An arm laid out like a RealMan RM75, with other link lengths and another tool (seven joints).
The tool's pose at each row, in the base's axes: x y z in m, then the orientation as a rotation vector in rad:
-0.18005 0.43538 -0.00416 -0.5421 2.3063 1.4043
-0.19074 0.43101 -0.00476 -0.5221 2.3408 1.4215
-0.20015 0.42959 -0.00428 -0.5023 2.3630 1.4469
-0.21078 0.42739 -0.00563 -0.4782 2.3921 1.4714
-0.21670 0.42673 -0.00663 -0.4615 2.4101 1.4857
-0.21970 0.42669 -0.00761 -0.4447 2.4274 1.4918
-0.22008 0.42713 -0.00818 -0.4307 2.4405 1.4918
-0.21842 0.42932 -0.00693 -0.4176 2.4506 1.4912
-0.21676 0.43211 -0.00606 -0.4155 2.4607 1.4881
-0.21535 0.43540 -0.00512 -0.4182 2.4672 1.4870
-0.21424 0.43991 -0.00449 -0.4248 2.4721 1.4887
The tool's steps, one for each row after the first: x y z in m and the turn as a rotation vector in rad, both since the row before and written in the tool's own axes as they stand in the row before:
0.00995 0.00315 -0.00498 -0.0008 0.0198 0.0336
0.00814 0.00429 -0.00247 -0.0091 0.0131 0.0300
0.01030 0.00286 -0.00234 -0.0063 0.0163 0.0352
0.00584 0.00144 -0.00059 -0.0032 0.0092 0.0223
0.00312 0.00040 0.00020 0.0020 0.0065 0.0192
0.00051 -0.00013 0.00062 0.0046 0.0031 0.0136
-0.00225 0.00135 0.00149 0.0041 0.0012 0.0115
-0.00217 0.00133 0.00219 0.0046 0.0056 0.0051
-0.00203 0.00172 0.00257 0.0020 0.0057 0.0015
-0.00181 0.00212 0.00377 -0.0006 0.0072 -0.0004

